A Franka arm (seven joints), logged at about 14 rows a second.
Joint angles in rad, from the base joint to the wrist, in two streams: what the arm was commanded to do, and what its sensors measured. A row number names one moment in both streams.
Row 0, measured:
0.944 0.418 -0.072 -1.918 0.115 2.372 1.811
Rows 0 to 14, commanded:
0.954 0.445 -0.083 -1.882 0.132 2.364 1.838
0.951 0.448 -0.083 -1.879 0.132 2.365 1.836
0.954 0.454 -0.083 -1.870 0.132 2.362 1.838
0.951 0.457 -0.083 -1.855 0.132 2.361 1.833
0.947 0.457 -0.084 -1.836 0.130 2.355 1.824
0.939 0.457 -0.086 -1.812 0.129 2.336 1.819
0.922 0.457 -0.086 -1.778 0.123 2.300 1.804
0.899 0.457 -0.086 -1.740 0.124 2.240 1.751
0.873 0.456 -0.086 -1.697 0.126 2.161 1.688
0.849 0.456 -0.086 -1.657 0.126 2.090 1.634
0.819 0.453 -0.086 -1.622 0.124 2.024 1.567
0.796 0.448 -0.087 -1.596 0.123 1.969 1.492
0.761 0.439 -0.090 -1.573 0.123 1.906 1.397
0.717 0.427 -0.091 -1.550 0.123 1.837 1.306
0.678 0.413 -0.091 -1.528 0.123 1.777 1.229
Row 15, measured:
0.753 0.436 -0.103 -1.573 0.115 1.880 1.371
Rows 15 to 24, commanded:
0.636 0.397 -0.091 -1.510 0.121 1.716 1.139
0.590 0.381 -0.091 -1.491 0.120 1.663 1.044
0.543 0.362 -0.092 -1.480 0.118 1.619 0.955
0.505 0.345 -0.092 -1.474 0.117 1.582 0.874
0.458 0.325 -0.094 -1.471 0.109 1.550 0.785
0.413 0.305 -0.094 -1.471 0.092 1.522 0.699
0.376 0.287 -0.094 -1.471 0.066 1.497 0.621
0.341 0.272 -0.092 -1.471 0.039 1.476 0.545
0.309 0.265 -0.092 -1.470 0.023 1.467 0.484
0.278 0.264 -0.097 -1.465 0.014 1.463 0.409
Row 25, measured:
0.331 0.281 -0.114 -1.466 0.042 1.480 0.520
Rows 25 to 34, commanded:
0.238 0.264 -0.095 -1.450 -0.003 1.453 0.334
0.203 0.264 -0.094 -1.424 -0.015 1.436 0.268
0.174 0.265 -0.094 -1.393 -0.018 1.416 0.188
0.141 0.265 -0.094 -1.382 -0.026 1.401 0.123
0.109 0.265 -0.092 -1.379 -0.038 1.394 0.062
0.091 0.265 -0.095 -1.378 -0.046 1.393 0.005
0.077 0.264 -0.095 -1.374 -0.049 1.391 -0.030
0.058 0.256 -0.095 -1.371 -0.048 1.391 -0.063
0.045 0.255 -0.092 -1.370 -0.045 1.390 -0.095
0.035 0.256 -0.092 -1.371 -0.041 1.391 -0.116
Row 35, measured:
0.062 0.266 -0.114 -1.380 -0.028 1.407 -0.066
